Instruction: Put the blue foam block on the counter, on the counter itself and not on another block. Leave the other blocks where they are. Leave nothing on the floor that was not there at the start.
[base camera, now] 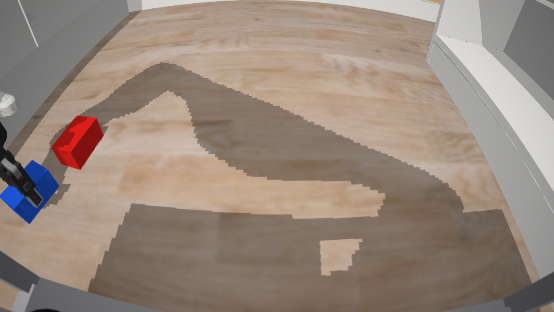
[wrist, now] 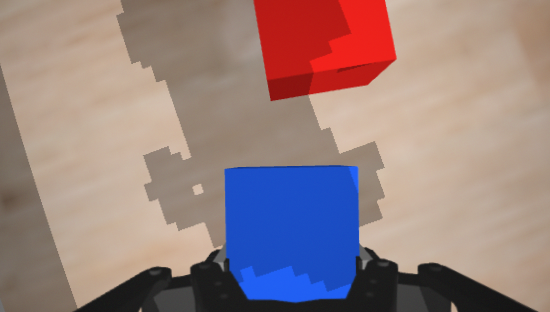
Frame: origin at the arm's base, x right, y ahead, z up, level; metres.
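Seen in the pictures: gripper, between the fingertips: (base camera: 30, 197) (wrist: 291, 257).
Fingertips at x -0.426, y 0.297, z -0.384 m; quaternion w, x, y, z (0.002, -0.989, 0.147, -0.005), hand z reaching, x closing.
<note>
A point is followed by its place in that frame.
The blue foam block (base camera: 47, 182) @(y 0.323, x -0.387, z -0.370 m) (wrist: 292, 215) @(y 0.326, x -0.417, z -0.351 m) rests on the floor, at the far left in the base camera view and at the bottom middle in the wrist view. My gripper (base camera: 35, 197) @(y 0.297, x -0.426, z -0.384 m) (wrist: 291, 257) @(y 0.297, x -0.426, z -0.384 m) is shut on the blue block, with one finger against each side of it. In the base camera view one finger lies across the block and the other is hidden. The counter top that the task names cannot be made out in these views.
A red block (base camera: 80, 142) @(y 0.408, x -0.345, z -0.357 m) (wrist: 320, 40) @(y 0.397, x -0.380, z -0.351 m) lies on the floor close to the blue block, just ahead of it in the wrist view. Grey cabinet fronts (base camera: 65, 55) @(y 0.747, x -0.631, z -0.342 m) stand along the left, and a white and grey unit (base camera: 492, 125) @(y 0.484, x 0.421, z -0.334 m) stands along the right.
</note>
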